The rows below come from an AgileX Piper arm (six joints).
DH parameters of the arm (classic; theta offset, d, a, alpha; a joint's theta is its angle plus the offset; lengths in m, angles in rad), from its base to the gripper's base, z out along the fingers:
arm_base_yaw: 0 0.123 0 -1.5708
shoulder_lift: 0.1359 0 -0.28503 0
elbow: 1.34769 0 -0.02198 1.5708
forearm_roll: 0 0.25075 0 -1.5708
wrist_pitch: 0 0 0 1.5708
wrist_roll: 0 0.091 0 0
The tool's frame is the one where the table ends.
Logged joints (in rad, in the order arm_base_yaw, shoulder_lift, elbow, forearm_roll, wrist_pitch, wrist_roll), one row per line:
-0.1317 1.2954 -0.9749 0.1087 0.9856 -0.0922
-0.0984 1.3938 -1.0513 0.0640 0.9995 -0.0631
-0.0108 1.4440 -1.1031 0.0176 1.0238 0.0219
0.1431 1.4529 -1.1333 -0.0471 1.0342 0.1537
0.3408 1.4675 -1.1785 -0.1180 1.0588 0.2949
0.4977 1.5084 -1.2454 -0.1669 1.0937 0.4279
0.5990 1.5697 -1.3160 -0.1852 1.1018 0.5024
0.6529 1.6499 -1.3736 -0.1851 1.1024 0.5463
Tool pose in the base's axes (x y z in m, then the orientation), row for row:
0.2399 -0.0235 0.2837 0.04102 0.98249 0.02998 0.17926
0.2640 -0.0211 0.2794 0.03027 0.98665 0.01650 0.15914
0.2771 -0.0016 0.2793 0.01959 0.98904 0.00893 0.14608
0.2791 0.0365 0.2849 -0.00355 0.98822 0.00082 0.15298
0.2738 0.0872 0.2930 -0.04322 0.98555 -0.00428 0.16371
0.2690 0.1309 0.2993 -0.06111 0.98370 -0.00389 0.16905
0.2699 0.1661 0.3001 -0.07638 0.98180 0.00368 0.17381
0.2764 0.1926 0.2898 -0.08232 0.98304 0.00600 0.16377
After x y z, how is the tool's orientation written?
As a quaternion, x y z w.
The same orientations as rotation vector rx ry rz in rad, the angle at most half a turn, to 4 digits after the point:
0.1160 2.7774 0.0848
0.0865 2.8202 0.0472
0.0564 2.8477 0.0257
-0.0102 2.8344 0.0024
-0.1232 2.8100 -0.0122
-0.1737 2.7964 -0.0111
-0.2166 2.7838 0.0104
-0.2347 2.8027 0.0171

